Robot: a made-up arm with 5 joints.
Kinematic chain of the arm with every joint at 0, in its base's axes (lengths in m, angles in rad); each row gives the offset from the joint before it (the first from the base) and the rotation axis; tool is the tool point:
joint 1: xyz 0 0 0.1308 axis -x
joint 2: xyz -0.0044 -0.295 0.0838 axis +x
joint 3: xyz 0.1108 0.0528 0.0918 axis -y
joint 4: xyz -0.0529 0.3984 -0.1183 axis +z
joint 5: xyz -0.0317 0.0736 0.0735 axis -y
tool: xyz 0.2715 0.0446 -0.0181
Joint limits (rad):
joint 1: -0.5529..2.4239
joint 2: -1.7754..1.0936
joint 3: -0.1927..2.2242
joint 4: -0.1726..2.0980
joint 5: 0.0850..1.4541
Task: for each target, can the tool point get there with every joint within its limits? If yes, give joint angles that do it. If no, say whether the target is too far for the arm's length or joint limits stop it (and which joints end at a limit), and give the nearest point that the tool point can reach.
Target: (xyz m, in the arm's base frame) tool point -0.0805 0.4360 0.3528
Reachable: yes | joints 0.6406 0.2375 0.5220 0.8461 1.2598
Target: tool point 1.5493 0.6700 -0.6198
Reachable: no: too far | nearest point 0.3108 0.4999 -0.2379 | short by 1.307 m
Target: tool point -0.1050 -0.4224 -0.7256
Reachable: no: joint limits stop it (at a limit: joint 2, joint 5) | nearest point -0.0249 -0.3322 -0.5427 | short by 0.219 m
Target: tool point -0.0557 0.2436 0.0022
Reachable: yes | joints 0.6380 0.0924 1.8810 1.0715 1.2914
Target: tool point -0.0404 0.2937 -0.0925
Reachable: yes | joints 0.0340 -0.7629 0.4940 1.0271 0.9323
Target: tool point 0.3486 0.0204 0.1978
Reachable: no: joint limits stop it (at a limit: joint 1, joint 4, joint 5) | nearest point 0.3066 0.1810 0.2745 | short by 0.183 m
